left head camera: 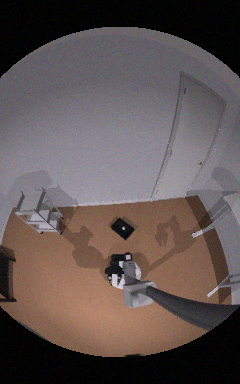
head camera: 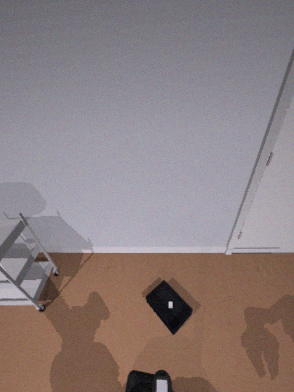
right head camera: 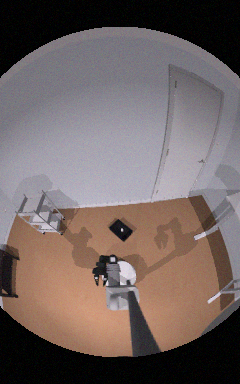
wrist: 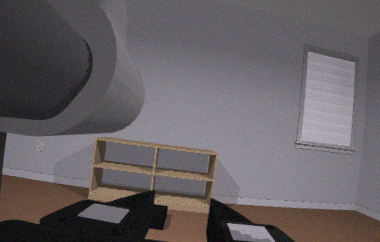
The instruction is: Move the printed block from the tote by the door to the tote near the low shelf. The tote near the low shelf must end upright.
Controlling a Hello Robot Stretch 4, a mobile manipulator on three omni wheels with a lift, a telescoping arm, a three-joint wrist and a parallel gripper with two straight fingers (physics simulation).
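Places are measured from the robot's base along level axes (x left, y ahead, z down), in centimetres.
Pixels of known places: gripper, fingertip midpoint: (left head camera: 114, 285) (right head camera: 100, 285) (wrist: 180, 211); robot's base, origin of the base link: (right head camera: 119, 274).
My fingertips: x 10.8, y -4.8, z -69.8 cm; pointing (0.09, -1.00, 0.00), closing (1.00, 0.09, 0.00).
Ahead of a thing's pixels: the offset from my fingertips to its top centre. Level surfaces: height alone.
The tote by the door {dx -15.8, dy +72.6, dz +62.5 cm} (head camera: 161, 296) (left head camera: 118, 226) (right head camera: 116, 228) is a shallow black bin on the floor before the wall. The printed block {dx -17.6, dy +74.3, dz +69.3 cm} (head camera: 170, 304) (left head camera: 123, 228) (right head camera: 122, 230) is small and white and lies inside it. My gripper (right head camera: 100, 283) (wrist: 180, 211) is open with nothing between its fingers. It is over the robot's base, apart from that tote. In the wrist view the low shelf {dz +11.5 cm} (wrist: 157, 145) is a light wooden unit against the wall. The black tote near the low shelf {dx -8.4, dy -177.7, dz +62.5 cm} (wrist: 160, 218) is mostly hidden behind the left finger, so its pose is unclear.
A white wheeled cart (head camera: 37, 242) stands left of the tote by the door. The white door (head camera: 270, 200) (left head camera: 192, 130) (right head camera: 192, 125) is at the right. A dark low table (left head camera: 6, 275) (right head camera: 9, 272) is at the left edge. White table legs (right head camera: 206, 233) stand at the right.
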